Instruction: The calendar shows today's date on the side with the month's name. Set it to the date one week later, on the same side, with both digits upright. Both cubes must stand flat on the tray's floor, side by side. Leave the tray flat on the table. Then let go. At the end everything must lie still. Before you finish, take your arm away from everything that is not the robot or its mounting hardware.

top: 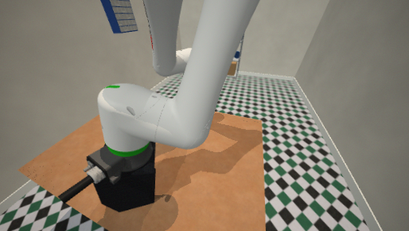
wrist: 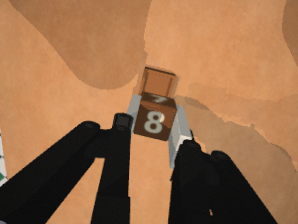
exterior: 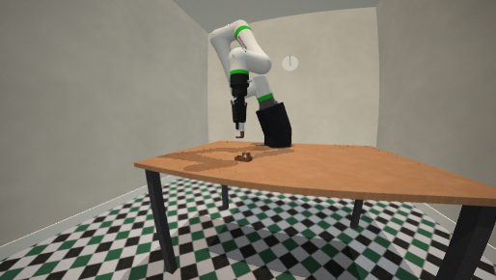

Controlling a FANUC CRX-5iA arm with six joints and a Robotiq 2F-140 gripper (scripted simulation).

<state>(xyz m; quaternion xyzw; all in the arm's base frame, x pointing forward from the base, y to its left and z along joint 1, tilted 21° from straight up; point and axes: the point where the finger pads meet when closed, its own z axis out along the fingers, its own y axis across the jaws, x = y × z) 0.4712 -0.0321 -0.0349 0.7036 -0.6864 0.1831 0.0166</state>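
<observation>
My gripper is now 14 cm above the brown calendar tray and 2 cm to the right of it. Also, from my hand: brown cube (3 cm below).
</observation>
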